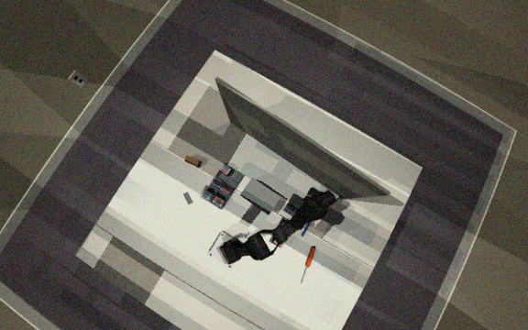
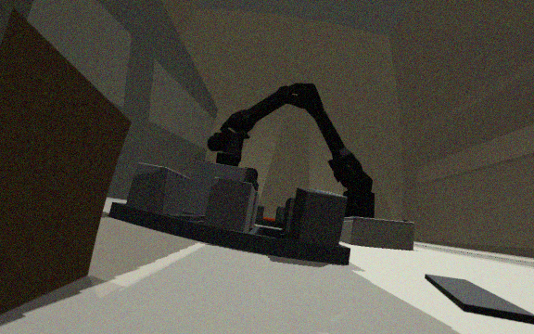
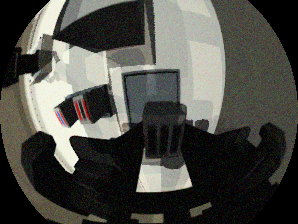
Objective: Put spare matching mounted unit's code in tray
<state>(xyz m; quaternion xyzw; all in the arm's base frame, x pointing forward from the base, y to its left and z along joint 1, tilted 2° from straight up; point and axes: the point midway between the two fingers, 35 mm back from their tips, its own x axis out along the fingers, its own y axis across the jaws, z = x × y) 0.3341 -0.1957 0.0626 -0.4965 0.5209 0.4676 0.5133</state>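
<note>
My gripper tip is now 6 cm above the grey square tray, 1 cm to the right of it and 1 cm past it. The rest, counted from my gripper tip: blue pen (7 cm to the right, 5 cm below, 5 cm behind); then dark panel (18 cm to the left, 18 cm ahead, 16 cm above); then brown block (58 cm to the left, 7 cm behind, 4 cm below).
</note>
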